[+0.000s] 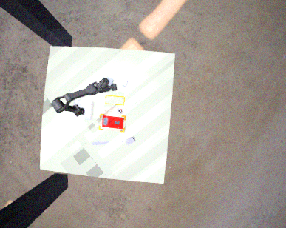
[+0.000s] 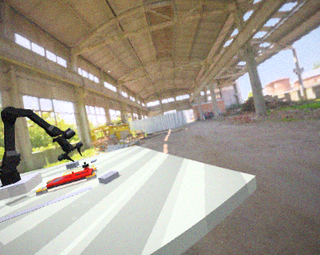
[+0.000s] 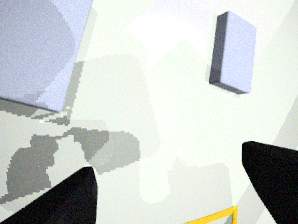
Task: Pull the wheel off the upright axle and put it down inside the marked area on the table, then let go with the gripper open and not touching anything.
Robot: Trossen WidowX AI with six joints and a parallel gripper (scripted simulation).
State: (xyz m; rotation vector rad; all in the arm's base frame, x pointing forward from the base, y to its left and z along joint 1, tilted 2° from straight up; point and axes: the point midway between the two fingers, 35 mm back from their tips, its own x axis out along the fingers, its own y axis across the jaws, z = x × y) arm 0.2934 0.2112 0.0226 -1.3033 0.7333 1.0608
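Now: the wheel 21 cm to the right of my gripper tip, 6 cm ahead of it and 2 cm below it.
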